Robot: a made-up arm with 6 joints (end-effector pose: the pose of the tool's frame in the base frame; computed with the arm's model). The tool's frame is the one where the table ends.
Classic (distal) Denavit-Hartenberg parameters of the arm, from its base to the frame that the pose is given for. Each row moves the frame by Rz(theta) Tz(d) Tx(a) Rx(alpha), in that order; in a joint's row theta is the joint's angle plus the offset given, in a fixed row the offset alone. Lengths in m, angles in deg.
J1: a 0  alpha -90  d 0.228  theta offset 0
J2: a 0.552  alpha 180  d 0  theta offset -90
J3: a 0  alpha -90  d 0  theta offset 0
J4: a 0  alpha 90  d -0.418  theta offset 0
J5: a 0  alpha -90  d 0.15  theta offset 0
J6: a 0  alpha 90  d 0  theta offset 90
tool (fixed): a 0  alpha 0  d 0  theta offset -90
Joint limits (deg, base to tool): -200..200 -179.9..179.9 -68..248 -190..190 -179.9..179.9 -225..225
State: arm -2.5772 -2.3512 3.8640 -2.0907 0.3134 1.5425
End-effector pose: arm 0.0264 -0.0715 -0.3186 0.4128 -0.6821 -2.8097
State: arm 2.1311 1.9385 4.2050 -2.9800 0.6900 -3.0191
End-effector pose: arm -0.2666 0.1464 0.3659 1.4571 -0.9487 1.3706
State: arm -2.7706 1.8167 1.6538 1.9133 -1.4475 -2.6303
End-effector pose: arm -0.8865 -0.3989 0.1653 0.8206 0.7275 2.0887
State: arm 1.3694 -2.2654 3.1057 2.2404 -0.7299 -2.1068
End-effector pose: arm -0.1063 -0.0551 -0.3839 -0.6038 0.1255 0.8426
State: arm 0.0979 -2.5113 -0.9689 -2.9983 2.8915 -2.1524
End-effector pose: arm -0.3052 0.1192 0.1993 -0.8031 1.2474 0.6246
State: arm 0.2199 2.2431 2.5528 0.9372 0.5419 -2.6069
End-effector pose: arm 0.7934 0.0863 0.1267 1.5428 0.0611 1.0143
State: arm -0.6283 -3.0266 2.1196 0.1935 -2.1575 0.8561
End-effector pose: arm 0.0256 -0.2005 -0.6875 0.7535 2.7736 1.1923
